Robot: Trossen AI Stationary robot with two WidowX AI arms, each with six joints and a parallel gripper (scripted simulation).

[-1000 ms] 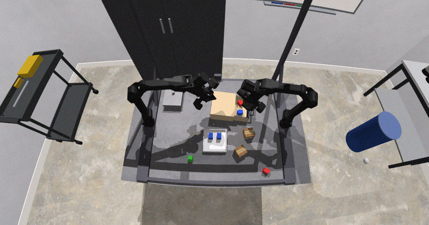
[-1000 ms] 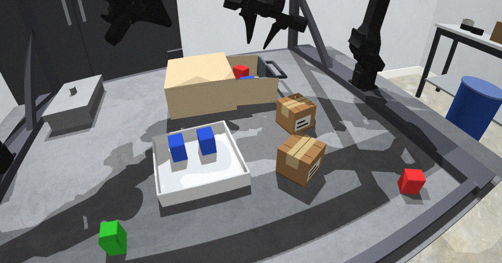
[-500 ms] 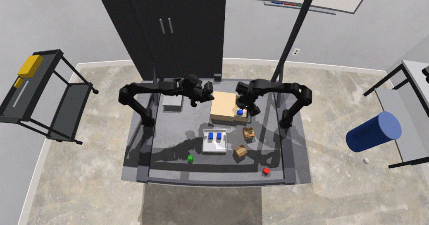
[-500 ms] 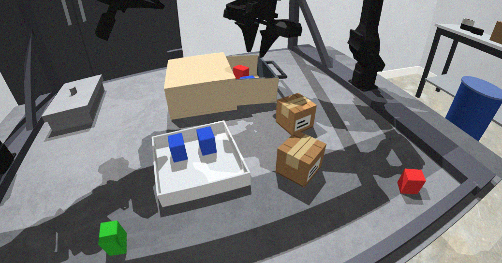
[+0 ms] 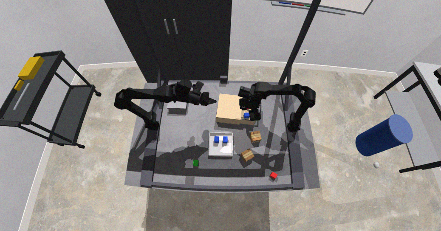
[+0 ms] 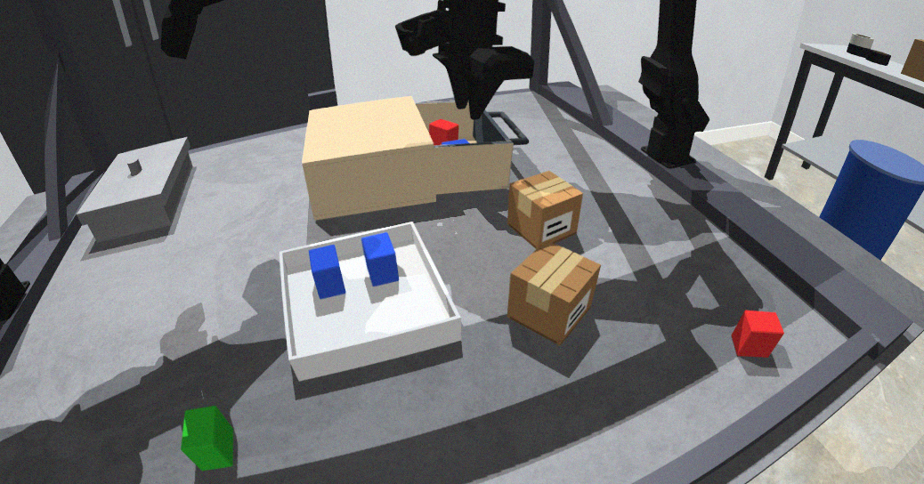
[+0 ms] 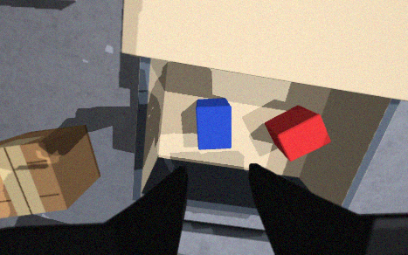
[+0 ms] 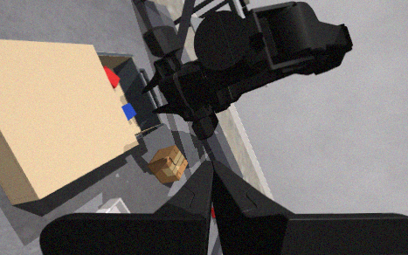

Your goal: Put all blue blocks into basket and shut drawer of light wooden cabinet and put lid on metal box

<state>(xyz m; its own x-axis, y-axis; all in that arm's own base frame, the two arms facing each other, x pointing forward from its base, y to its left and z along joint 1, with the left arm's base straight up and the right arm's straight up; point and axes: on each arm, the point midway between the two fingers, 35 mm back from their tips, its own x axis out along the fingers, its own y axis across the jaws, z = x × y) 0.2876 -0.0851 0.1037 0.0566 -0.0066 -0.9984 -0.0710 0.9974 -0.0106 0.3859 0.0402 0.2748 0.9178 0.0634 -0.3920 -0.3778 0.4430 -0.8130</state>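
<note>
Right now the drawer is 9 cm below my left hand, 3 cm behind it and 1 cm to the right of it. Also, from my left hand: light wooden cabinet 9 cm below, 7 cm to the right, 3 cm behind; then green block 33 cm to the right, 31 cm ahead, 11 cm below; then white basket 19 cm ahead, 18 cm to the right, 11 cm below.
</note>
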